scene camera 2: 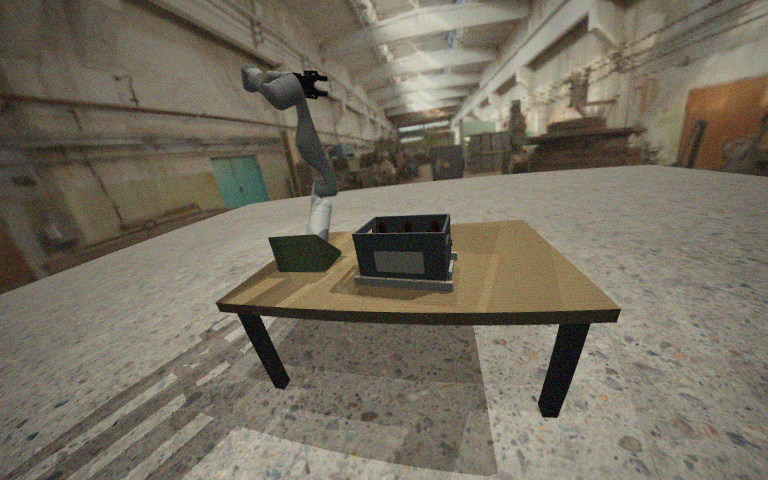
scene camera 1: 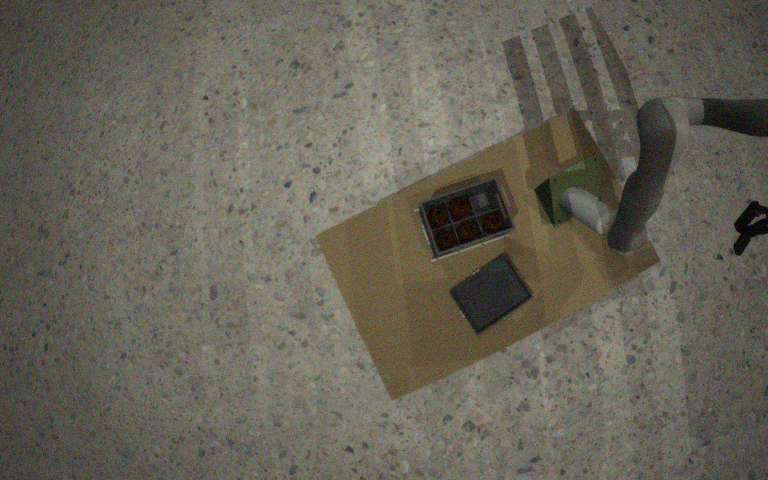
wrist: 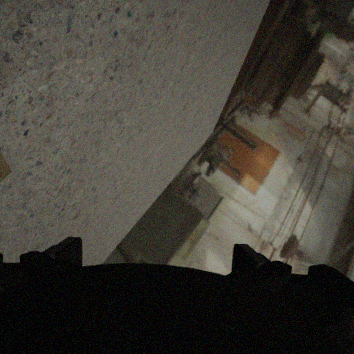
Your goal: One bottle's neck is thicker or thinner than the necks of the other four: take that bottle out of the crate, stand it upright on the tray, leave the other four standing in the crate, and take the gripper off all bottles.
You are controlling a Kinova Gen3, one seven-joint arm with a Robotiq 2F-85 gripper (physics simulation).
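Frame: origin at the arm's base, x left, y back, z up, level; centimetres.
Where they show: gripper, fingertip midpoint: [scene camera 2: 327, 86] [scene camera 1: 764, 263] [wrist: 156, 258]; arm's base, origin of the base link: [scene camera 2: 315, 245] [scene camera 1: 569, 198].
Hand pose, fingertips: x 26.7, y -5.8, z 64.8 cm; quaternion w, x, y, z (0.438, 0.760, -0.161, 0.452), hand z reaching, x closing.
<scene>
Things, the pixels of their top centre, and the offset from my fingertips. "*": a spot on its surface instead. Level surfaces: height alone.
- dark crate, middle of its top: [scene camera 2: 403, 223] [scene camera 1: 467, 215] dx -34.4, dy -34.4, dz -54.7 cm
- dark flat tray, surface spot: [scene camera 1: 491, 294] * dx -5.5, dy -34.3, dz -71.7 cm
- table, its level: dz -72.2 cm
- light grey ledge, surface spot: [scene camera 2: 404, 282] * dx -44.9, dy -35.2, dz -69.9 cm
- table corner, surface spot: [wrist: 4, 167] * dx +16.4, dy -79.1, dz -72.2 cm
A dark crate [scene camera 1: 505, 204] [scene camera 2: 402, 242] with six compartments stands on the table. Five brown bottles stand in it, among them one bottle [scene camera 1: 459, 208] in the middle of the far row and one bottle [scene camera 1: 492, 221] at the right of the near row; the far right compartment is empty. The necks are too small and dark to compare. The dark flat tray [scene camera 1: 491, 294] is empty, beside the crate; it does not show in scene camera 2. My gripper [scene camera 1: 745, 227] [scene camera 2: 325, 86] [wrist: 156, 258] is open and empty, high up beyond the table edge, away from crate and tray.
A green wedge-shaped block [scene camera 1: 580, 178] [scene camera 2: 303, 253] stands on the table [scene camera 1: 368, 271] [scene camera 2: 509, 283] between the crate and my arm's base. A light grey ledge [scene camera 2: 404, 282] runs along the foot of the crate. The wrist view shows floor, a far wall and a table corner [wrist: 4, 167].
</scene>
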